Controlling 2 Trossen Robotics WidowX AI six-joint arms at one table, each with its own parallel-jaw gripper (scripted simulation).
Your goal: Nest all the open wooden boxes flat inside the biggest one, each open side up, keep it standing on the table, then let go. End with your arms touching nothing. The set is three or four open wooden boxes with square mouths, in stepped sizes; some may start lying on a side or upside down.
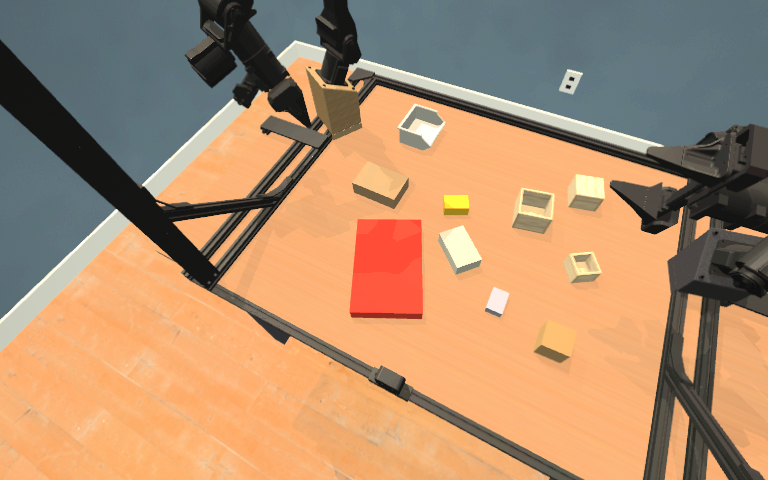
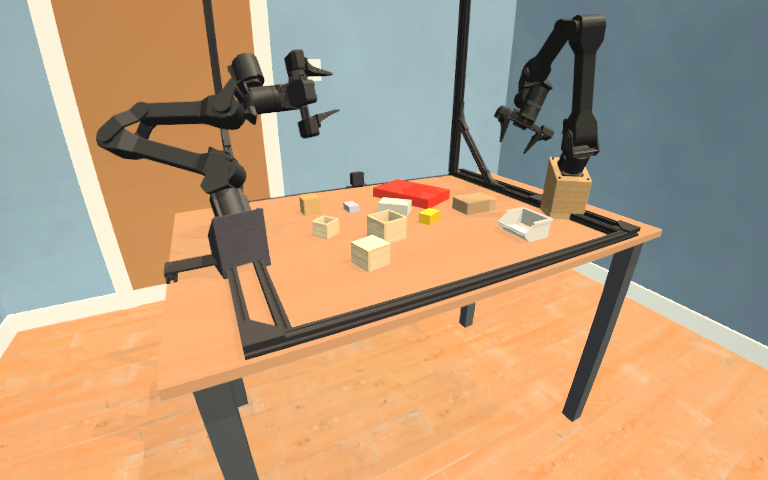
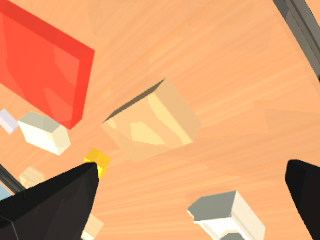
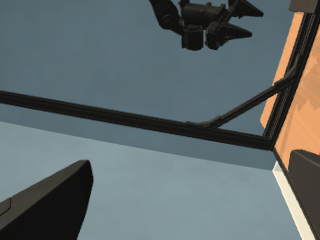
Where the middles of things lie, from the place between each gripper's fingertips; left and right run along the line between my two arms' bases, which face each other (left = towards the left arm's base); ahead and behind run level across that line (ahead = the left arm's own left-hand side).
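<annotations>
The middle-sized wooden box (image 2: 370, 253) is 23 cm ahead of my right hand, 30 cm below it and 3 cm to the left of it. Counting from that same right hand, I find the smallest wooden box (image 1: 580, 267) 5 cm ahead, 2 cm to the right and 32 cm below, while the orange-tan block (image 1: 554, 341) sits 13 cm behind, 31 cm below and 3 cm to the right. The biggest wooden box (image 1: 536, 202) is 12 cm ahead of my right hand, 12 cm to the left of it and 32 cm below it. Going by its middle, the biggest wooden box is nearer to my right hand than to my left gripper.
As for the white bin (image 1: 424, 125), my left gripper is 18 cm above it, 16 cm to the left of it and 25 cm short of it. The red slab (image 1: 387, 276) is 13 cm behind my left hand, 30 cm to the right of it and 19 cm below it. From my left hand the cream block (image 1: 462, 255) is 19 cm below, 41 cm to the right and 2 cm behind, and the biggest wooden box is 15 cm ahead, 50 cm to the right and 19 cm below.
</annotations>
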